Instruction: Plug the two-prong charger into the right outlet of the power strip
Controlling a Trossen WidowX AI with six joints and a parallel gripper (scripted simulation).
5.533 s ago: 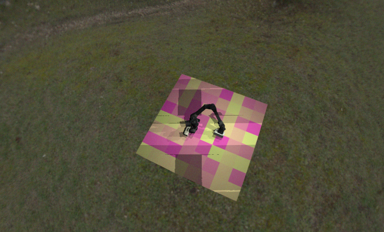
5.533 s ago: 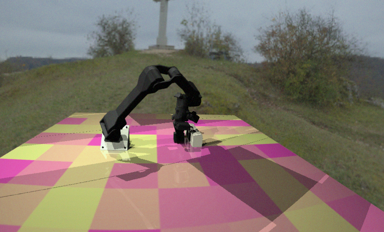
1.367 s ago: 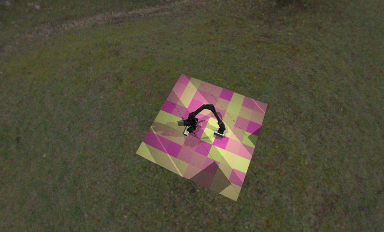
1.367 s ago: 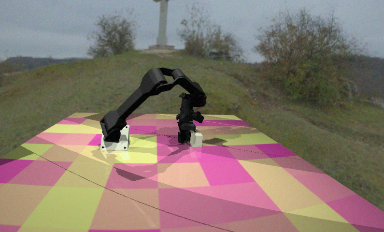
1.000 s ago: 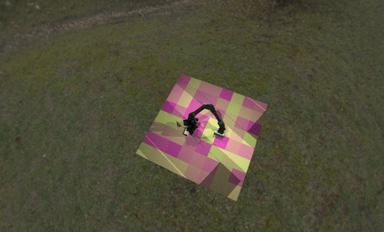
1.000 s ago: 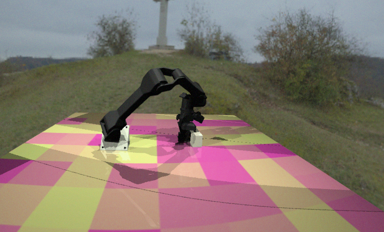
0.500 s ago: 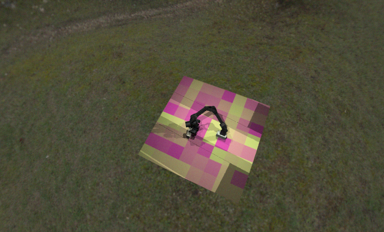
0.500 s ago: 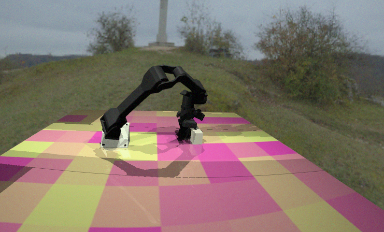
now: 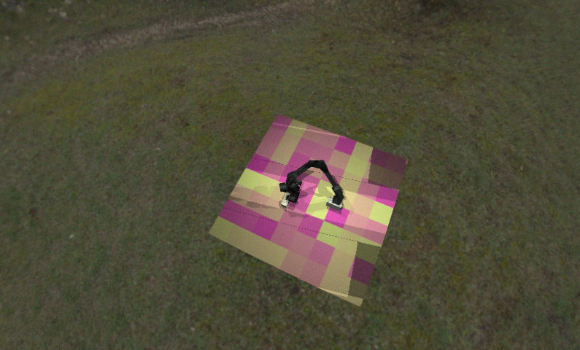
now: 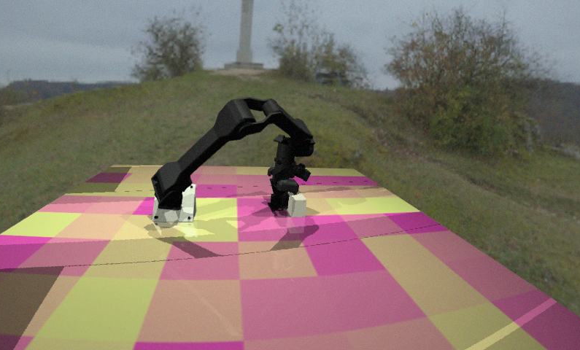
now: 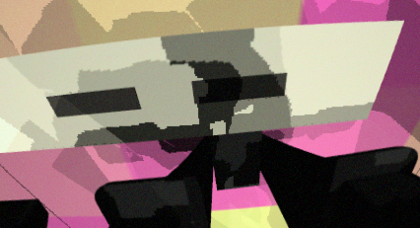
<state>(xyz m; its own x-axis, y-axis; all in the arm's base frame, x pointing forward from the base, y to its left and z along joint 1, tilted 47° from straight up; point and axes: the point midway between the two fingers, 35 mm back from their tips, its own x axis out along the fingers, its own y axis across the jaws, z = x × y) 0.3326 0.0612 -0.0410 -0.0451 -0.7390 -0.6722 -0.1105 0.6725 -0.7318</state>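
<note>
Right now my gripper tip is 20 mm short of the dark charger and 10 mm below it.
</note>
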